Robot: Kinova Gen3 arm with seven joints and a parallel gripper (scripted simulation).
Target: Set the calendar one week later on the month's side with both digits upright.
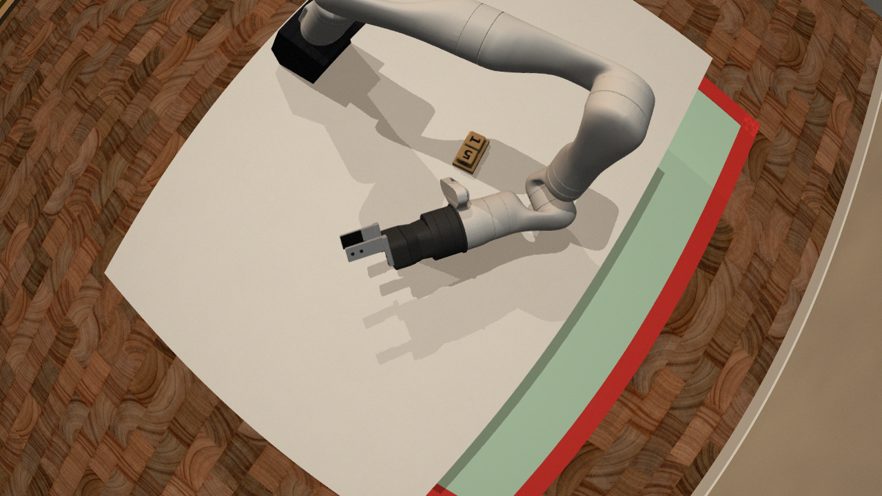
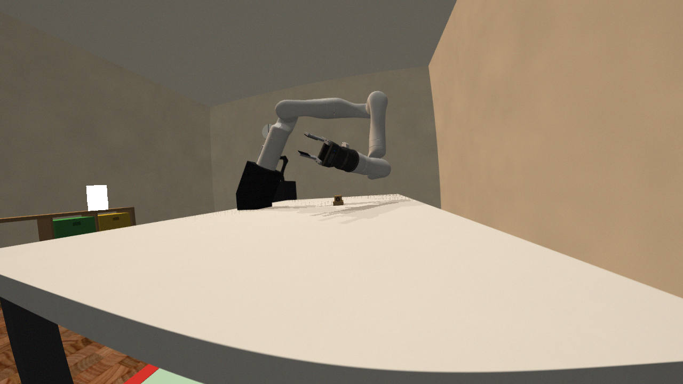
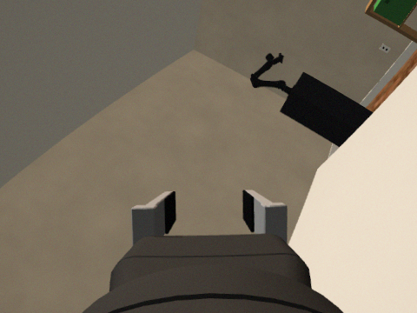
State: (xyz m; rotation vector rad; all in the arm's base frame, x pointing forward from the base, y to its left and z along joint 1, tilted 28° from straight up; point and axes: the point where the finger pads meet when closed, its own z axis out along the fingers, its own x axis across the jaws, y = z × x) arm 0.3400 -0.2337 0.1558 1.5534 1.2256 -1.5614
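Right now the wooden tray is 28 cm to the left of my hand, 19 cm below it and 4 cm behind it.
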